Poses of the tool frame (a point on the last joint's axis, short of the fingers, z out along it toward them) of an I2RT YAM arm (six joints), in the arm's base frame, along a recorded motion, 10 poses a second.
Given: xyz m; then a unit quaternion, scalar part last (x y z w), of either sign.
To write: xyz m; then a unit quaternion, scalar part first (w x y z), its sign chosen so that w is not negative. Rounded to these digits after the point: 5 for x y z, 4 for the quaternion.
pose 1, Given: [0.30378 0.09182 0.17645 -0.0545 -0.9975 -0.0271 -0.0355]
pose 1, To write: [0.30378 0.09182 0.17645 0.0355 0.0545 0.9975 0.0271]
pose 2, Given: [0.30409 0.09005 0.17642 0.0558 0.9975 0.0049 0.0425]
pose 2, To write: [0.30409 0.09005 0.17642 0.0425 0.0558 0.9975 0.0049]
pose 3, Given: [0.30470 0.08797 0.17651 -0.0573 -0.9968 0.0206 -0.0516]
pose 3, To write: [0.30470 0.08797 0.17651 0.0516 0.0573 0.9968 -0.0206]
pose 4, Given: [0.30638 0.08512 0.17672 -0.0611 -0.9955 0.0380 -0.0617]
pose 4, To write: [0.30638 0.08512 0.17672 0.0617 0.0611 0.9955 -0.0380]
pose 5, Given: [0.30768 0.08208 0.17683 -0.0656 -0.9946 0.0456 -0.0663]
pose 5, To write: [0.30768 0.08208 0.17683 0.0663 0.0656 0.9946 -0.0456]
